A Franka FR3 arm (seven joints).
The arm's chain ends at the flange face. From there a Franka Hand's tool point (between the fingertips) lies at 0.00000 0.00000 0.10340 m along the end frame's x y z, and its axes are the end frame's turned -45 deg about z.
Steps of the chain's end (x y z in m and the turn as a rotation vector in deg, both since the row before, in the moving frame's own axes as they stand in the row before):
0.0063 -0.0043 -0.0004 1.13 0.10 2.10
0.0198 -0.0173 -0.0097 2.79 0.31 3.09
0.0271 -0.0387 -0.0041 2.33 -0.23 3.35
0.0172 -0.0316 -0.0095 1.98 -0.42 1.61
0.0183 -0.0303 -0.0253 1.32 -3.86 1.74
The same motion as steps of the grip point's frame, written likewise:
0.0091 0.0001 -0.0004 0.73 0.87 2.10
0.0303 -0.0013 -0.0098 1.75 2.19 3.09
0.0493 -0.0114 -0.0042 1.81 1.48 3.35
0.0365 -0.0132 -0.0096 1.70 1.10 1.61
0.0312 -0.0151 -0.0256 3.66 -1.80 1.74

